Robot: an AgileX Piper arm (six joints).
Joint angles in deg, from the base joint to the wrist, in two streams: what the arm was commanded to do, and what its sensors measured. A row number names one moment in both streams.
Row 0, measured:
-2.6 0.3 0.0 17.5 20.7 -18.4
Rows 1 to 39, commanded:
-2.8 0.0 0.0 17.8 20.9 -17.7
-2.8 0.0 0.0 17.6 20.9 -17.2
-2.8 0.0 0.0 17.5 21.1 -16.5
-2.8 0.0 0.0 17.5 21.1 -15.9
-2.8 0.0 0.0 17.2 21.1 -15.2
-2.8 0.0 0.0 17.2 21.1 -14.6
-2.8 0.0 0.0 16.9 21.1 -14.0
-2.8 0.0 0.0 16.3 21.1 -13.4
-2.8 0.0 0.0 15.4 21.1 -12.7
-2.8 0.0 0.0 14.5 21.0 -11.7
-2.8 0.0 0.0 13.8 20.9 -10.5
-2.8 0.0 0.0 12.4 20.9 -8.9
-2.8 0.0 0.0 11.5 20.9 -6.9
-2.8 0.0 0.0 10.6 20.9 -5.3
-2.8 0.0 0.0 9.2 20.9 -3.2
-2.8 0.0 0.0 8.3 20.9 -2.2
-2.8 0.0 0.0 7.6 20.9 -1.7
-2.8 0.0 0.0 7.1 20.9 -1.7
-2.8 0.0 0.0 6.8 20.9 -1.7
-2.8 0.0 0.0 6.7 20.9 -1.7
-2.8 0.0 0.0 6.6 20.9 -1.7
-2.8 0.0 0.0 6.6 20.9 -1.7
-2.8 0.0 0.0 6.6 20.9 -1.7
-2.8 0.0 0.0 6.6 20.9 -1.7
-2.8 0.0 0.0 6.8 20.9 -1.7
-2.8 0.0 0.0 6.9 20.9 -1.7
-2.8 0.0 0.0 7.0 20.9 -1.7
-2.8 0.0 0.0 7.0 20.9 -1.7
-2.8 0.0 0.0 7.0 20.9 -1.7
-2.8 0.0 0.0 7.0 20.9 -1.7
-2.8 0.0 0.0 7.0 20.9 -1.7
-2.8 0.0 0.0 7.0 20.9 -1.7
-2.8 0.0 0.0 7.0 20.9 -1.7
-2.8 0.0 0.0 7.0 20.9 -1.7
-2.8 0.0 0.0 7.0 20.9 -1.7
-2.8 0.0 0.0 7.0 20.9 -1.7
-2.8 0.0 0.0 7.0 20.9 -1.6
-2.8 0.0 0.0 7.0 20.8 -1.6
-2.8 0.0 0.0 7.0 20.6 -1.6
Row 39, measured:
-2.6 0.3 0.0 7.3 21.1 -1.5
